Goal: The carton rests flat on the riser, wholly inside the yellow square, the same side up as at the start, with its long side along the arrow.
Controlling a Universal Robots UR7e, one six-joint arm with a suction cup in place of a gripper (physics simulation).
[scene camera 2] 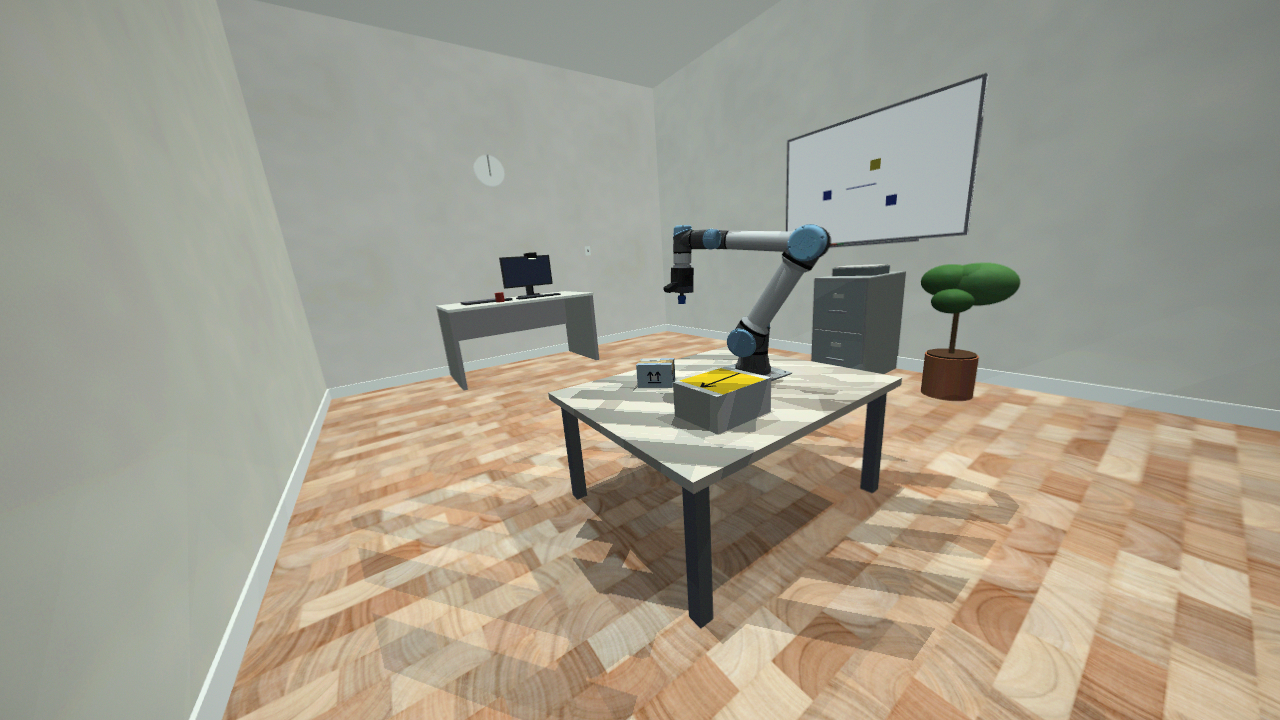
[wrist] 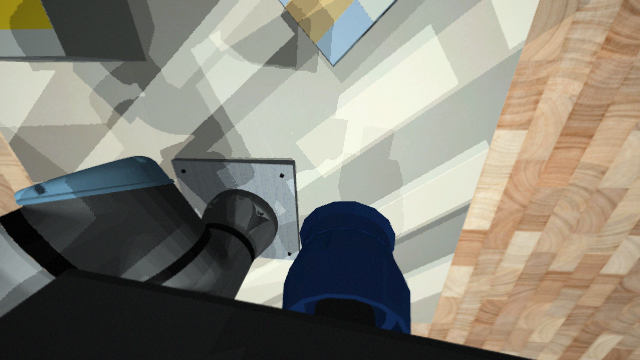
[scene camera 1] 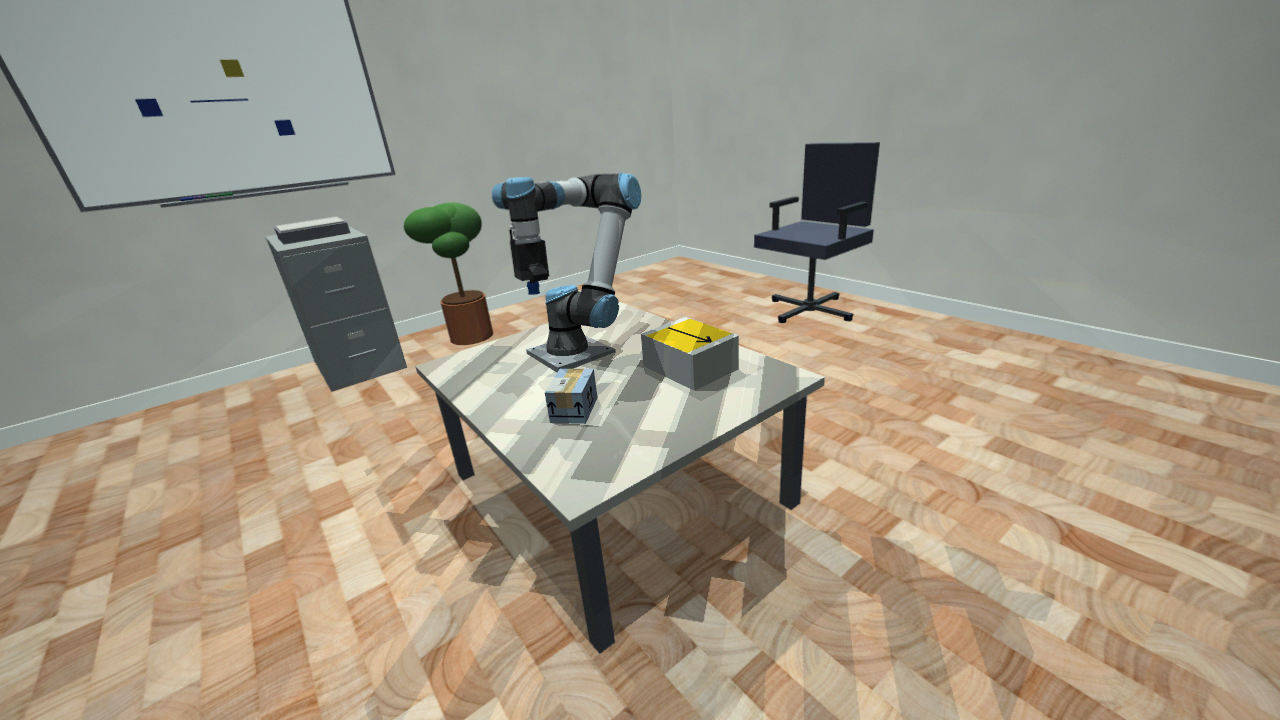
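Observation:
The carton (scene camera 1: 570, 398) (scene camera 2: 655, 374) (wrist: 332, 30) is a light-blue box with a tan tape strip and black up arrows on its sides. It stands upright on the table, beside the riser and apart from it. The grey riser (scene camera 1: 684, 365) (scene camera 2: 702, 411) (wrist: 100, 30) carries the yellow square (scene camera 1: 687, 333) (scene camera 2: 726, 381) (wrist: 22, 14) with a black arrow on its top. My gripper (scene camera 1: 533, 288) (scene camera 2: 681, 300) (wrist: 348, 220), a dark blue suction cup, points down high above the table, with nothing on it. In the wrist view, part of the carton and part of the riser are cut off by the frame.
The arm's base plate (scene camera 1: 547, 360) (wrist: 287, 200) is bolted to the table (scene camera 1: 581, 492) (scene camera 2: 626, 429) near the carton and riser. A filing cabinet (scene camera 1: 340, 313) (scene camera 2: 836, 313), a potted plant (scene camera 1: 467, 317) (scene camera 2: 949, 374), a chair (scene camera 1: 814, 237) and a desk (scene camera 2: 519, 320) stand away from the table.

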